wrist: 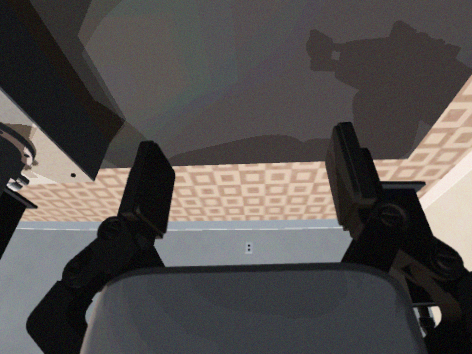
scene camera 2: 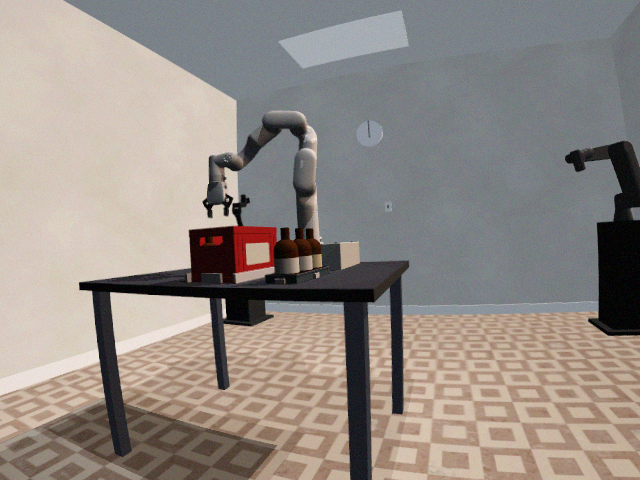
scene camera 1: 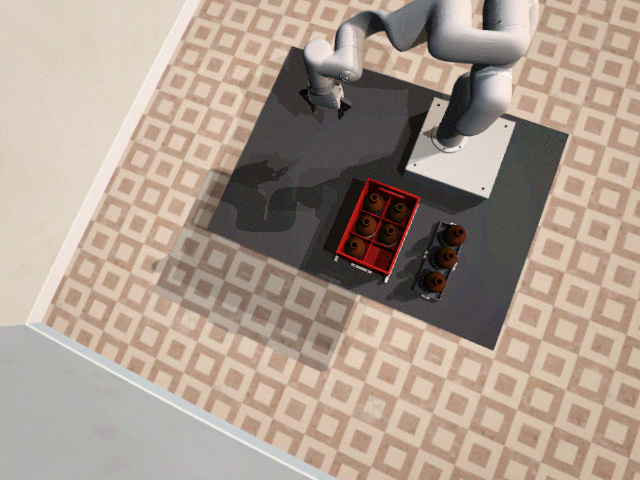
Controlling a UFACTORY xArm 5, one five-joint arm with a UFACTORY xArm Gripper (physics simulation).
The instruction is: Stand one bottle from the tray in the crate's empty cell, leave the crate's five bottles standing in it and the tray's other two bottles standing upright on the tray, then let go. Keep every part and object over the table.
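Frame: origin at the arm's base, x ahead, y left, z up, level; centimetres.
Where they show: gripper, fingertip midpoint: (wrist: 244, 149) (scene camera 2: 218, 217) (scene camera 1: 328, 112); arm's base at its link origin: (scene camera 1: 449, 136).
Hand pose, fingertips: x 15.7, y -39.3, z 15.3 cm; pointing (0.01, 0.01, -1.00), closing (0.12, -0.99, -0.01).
Things, the pixels of their centre, and the offset from my fingertips. Level surfaces: height alone.
- red crate at the middle of its body: (scene camera 1: 376, 229) (scene camera 2: 236, 253) dx +25.8, dy +30.2, dz -16.4 cm
- grey tray at the middle of its body: (scene camera 2: 300, 274) (scene camera 1: 439, 260) dx +25.1, dy +55.2, dz -23.9 cm
- middle bottle at the middle of its body: (scene camera 2: 300, 252) (scene camera 1: 445, 258) dx +24.9, dy +55.3, dz -16.9 cm
- front bottle at the middle of its body: (scene camera 2: 286, 253) (scene camera 1: 434, 282) dx +34.0, dy +55.3, dz -16.9 cm
- table at its surface level: dz -25.1 cm
The red crate (scene camera 1: 382, 187) (scene camera 2: 214, 262) stands on the table; five brown bottles stand in its cells, and its empty cell (scene camera 1: 379, 256) is the corner one nearest the front edge on the tray side. The grey tray (scene camera 1: 438, 295) (scene camera 2: 305, 277) lies beside the crate, apart from it. Three brown bottles stand upright on it in a row: one bottle (scene camera 1: 454, 235) nearest the robot base, a middle bottle (scene camera 1: 445, 257) and a front bottle (scene camera 1: 434, 282). My gripper (scene camera 1: 326, 112) (scene camera 2: 218, 214) (wrist: 244, 149) is open and empty, high above the table's far left part, well away from crate and tray.
The dark table (scene camera 1: 320, 144) (scene camera 2: 227, 290) carries the white base block (scene camera 1: 465, 165) (scene camera 2: 349, 254) of the arm, behind the crate and tray. In the wrist view the table (wrist: 260, 100) and its far edge show beyond the fingers. The crate's walls stand higher than the tray.
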